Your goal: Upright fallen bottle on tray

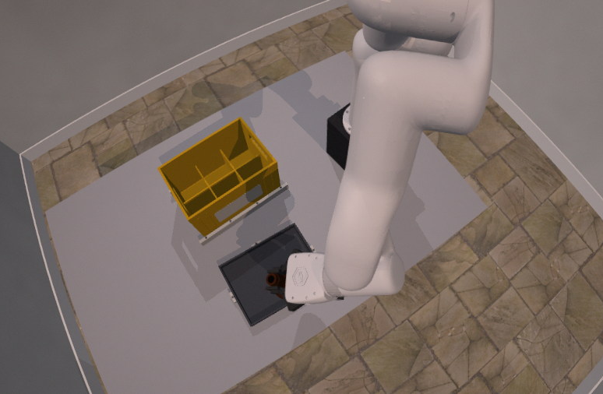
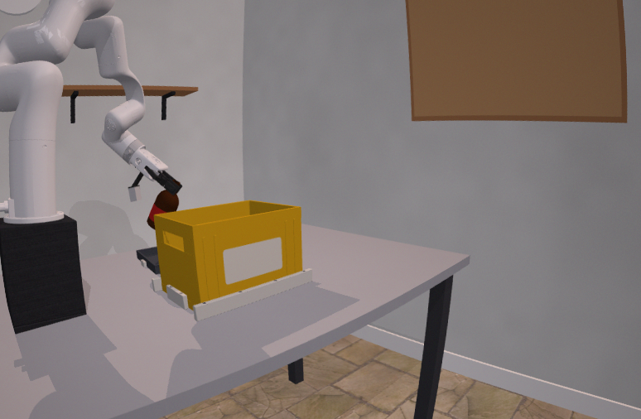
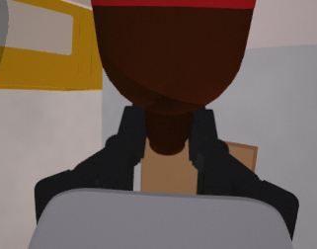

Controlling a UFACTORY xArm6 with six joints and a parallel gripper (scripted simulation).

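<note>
Now: hand 5 cm above the brown bottle, 2 cm past it and 1 cm to the right of it. Also, from my hand: yellow crate: 35 cm to the right, 12 cm below, 2 cm behind; then dark tray: 20 cm below, 5 cm to the right.
</note>
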